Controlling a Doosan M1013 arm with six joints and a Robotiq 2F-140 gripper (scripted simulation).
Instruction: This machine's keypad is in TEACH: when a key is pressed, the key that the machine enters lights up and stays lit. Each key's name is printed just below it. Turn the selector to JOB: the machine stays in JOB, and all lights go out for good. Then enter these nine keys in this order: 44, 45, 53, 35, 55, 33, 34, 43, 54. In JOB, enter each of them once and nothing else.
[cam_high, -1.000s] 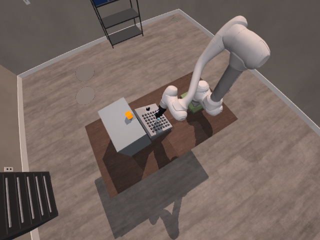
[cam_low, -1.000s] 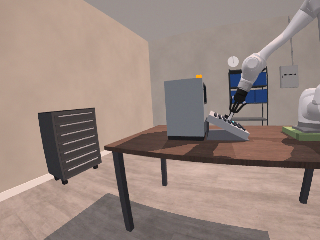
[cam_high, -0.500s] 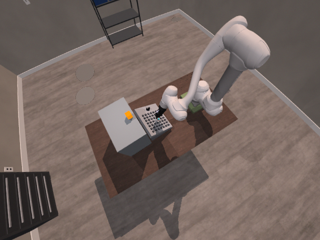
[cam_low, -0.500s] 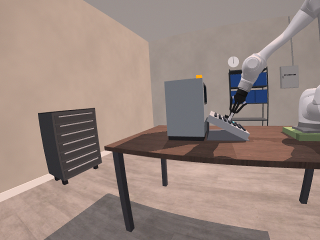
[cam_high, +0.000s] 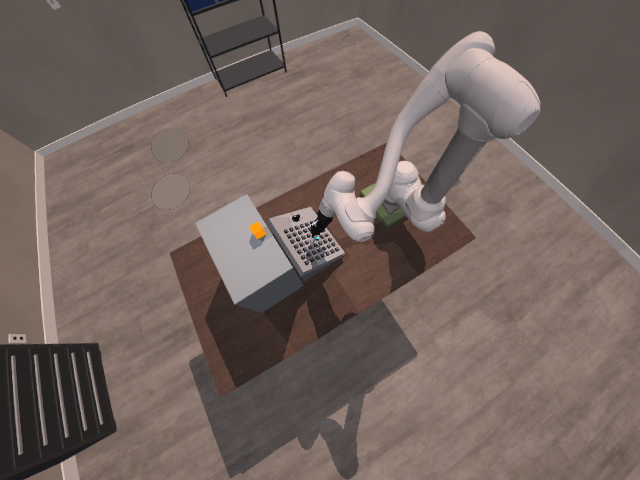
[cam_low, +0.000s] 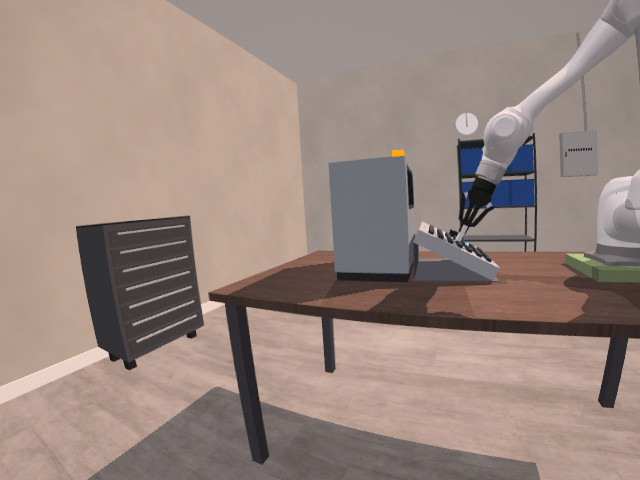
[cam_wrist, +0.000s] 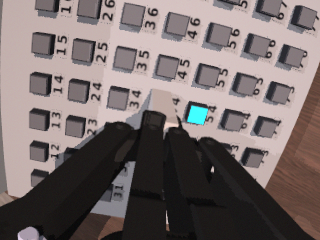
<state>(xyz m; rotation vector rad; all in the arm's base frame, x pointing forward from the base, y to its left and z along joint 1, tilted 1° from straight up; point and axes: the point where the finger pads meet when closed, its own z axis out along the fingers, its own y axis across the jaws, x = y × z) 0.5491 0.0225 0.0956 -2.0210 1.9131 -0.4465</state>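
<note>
My gripper is now 30 mm short of the black selector knob, 160 mm to the left of it and 20 mm above it. The rest, counted from my hand: key 44: 20 mm ahead, 30 mm below; then sloped keypad: 40 mm ahead, 50 mm to the right, 60 mm below.
</note>
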